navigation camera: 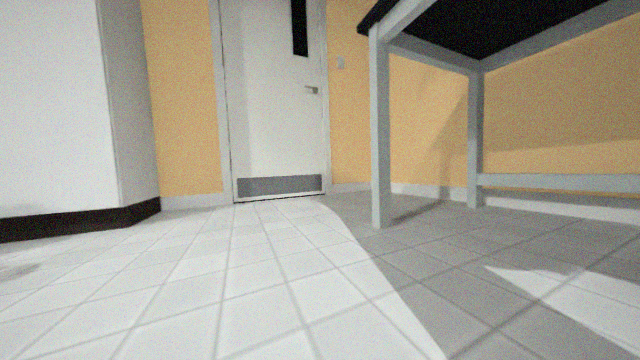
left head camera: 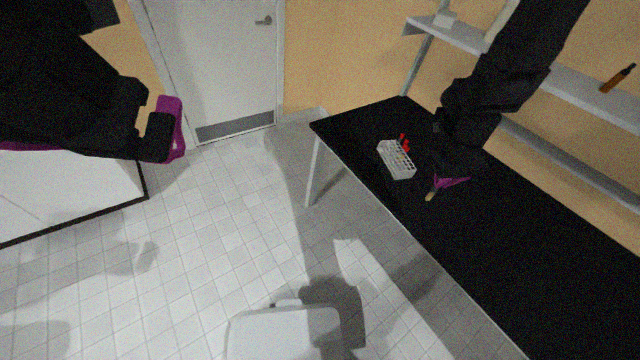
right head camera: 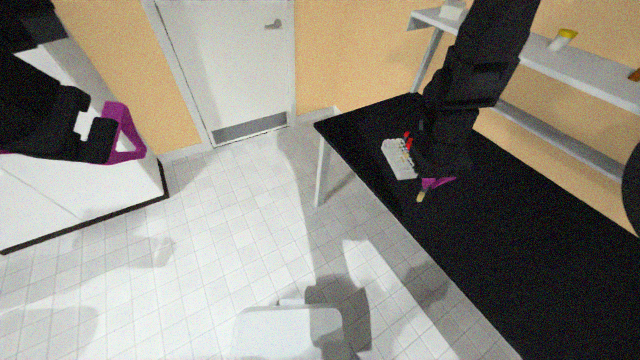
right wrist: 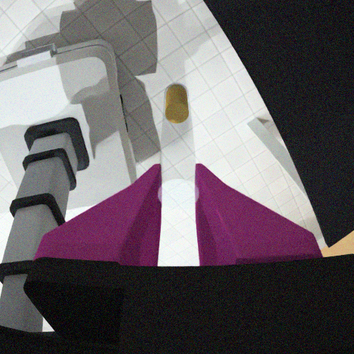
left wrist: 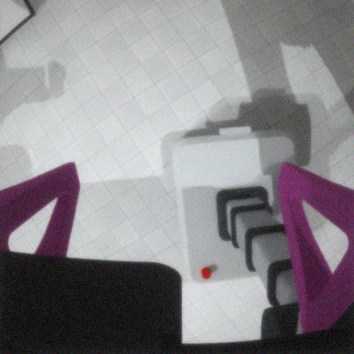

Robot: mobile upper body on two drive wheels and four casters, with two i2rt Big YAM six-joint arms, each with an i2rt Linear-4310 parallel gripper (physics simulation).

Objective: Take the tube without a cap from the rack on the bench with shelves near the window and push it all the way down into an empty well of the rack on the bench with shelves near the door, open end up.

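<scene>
My right gripper [right wrist: 177,175] [left head camera: 440,182] [right head camera: 429,182] is shut on a clear uncapped tube [right wrist: 177,145] with a yellow-brown fill at its far end; that end [left head camera: 430,194] [right head camera: 421,196] sticks out past the fingers over the black bench top [left head camera: 525,240] [right head camera: 515,250]. A white rack [left head camera: 396,162] [right head camera: 398,161] stands near the bench's far end, to the left of the right gripper, with red-capped tubes [left head camera: 405,145] [right head camera: 409,143] along its far side. The arm partly hides the rack in the right head camera. My left gripper [left wrist: 178,173] is open and empty, above the robot's base.
Shelves [left head camera: 575,85] [right head camera: 575,60] with a brown bottle [left head camera: 617,79] run behind the bench. A bench leg [navigation camera: 380,135] [left head camera: 312,172] stands at the near corner. A door [navigation camera: 275,110] [left head camera: 230,65] is at the back, a white cabinet [navigation camera: 55,110] [left head camera: 60,190] at the left.
</scene>
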